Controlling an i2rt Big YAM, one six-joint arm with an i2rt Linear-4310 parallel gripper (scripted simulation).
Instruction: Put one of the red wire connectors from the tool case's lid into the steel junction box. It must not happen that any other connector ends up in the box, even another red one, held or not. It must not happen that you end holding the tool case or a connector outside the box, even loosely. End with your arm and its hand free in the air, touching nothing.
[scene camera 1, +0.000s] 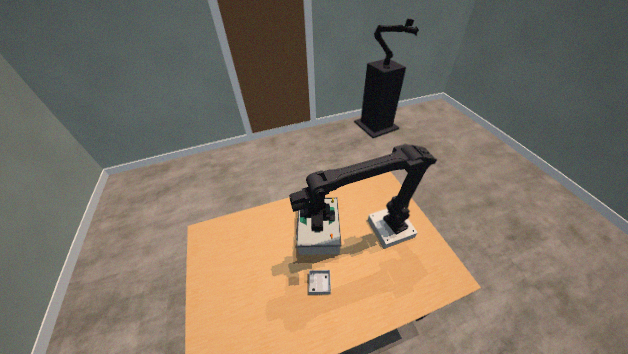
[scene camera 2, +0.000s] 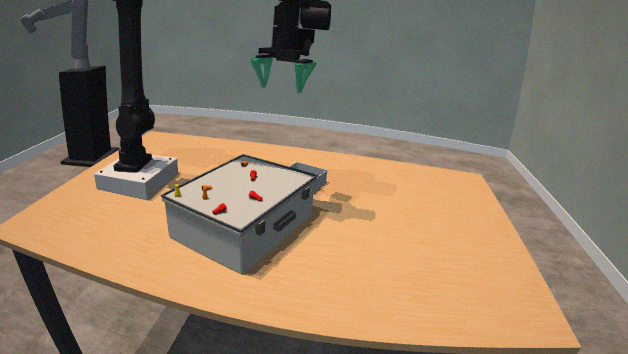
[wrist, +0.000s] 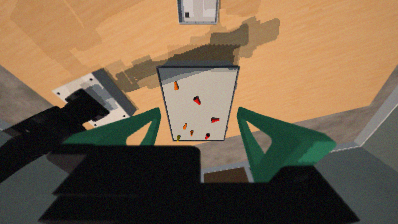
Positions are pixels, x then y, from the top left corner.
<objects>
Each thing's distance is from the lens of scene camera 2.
my gripper (scene camera 2: 281, 90): 0.86 m
grey tool case (scene camera 2: 287, 192): 0.79 m
</objects>
